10 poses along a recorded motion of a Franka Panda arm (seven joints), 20 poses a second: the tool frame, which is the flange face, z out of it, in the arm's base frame.
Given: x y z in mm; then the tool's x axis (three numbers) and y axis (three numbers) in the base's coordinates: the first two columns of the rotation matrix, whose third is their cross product.
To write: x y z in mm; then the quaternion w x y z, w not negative. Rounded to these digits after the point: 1 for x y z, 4 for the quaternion.
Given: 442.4, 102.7, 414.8, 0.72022, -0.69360, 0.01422, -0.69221, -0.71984, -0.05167
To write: 442.4, 102.7, 414.8, 0.0213, -0.9272, 0.3737, -0.0163
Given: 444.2, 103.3, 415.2, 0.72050, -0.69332, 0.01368, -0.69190, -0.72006, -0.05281
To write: 444.2, 103.3, 415.2, 0.0219, -0.9272, 0.3735, -0.0162
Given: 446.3, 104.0, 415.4, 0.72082, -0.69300, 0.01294, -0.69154, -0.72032, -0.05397
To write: 446.3, 104.0, 415.4, 0.0226, -0.9273, 0.3733, -0.0161
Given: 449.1, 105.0, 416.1, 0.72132, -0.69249, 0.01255, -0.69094, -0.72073, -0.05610
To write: 449.1, 105.0, 416.1, 0.0237, -0.9274, 0.3729, -0.0163
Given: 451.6, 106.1, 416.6, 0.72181, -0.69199, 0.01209, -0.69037, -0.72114, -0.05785
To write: 451.6, 106.1, 416.6, 0.0246, -0.9275, 0.3726, -0.0164
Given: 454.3, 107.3, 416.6, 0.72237, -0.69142, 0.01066, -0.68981, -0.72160, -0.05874
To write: 454.3, 107.3, 416.6, 0.0253, -0.9277, 0.3722, -0.0159
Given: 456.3, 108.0, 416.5, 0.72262, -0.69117, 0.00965, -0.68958, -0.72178, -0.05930
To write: 456.3, 108.0, 416.5, 0.0257, -0.9277, 0.3721, -0.0155
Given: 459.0, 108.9, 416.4, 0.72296, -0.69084, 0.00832, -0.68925, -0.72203, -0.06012
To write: 459.0, 108.9, 416.4, 0.0264, -0.9278, 0.3719, -0.0151
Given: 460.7, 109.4, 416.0, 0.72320, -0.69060, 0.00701, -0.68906, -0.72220, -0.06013
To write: 460.7, 109.4, 416.0, 0.0266, -0.9278, 0.3717, -0.0144
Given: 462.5, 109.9, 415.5, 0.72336, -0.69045, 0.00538, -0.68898, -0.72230, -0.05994
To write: 462.5, 109.9, 415.5, 0.0268, -0.9279, 0.3717, -0.0136
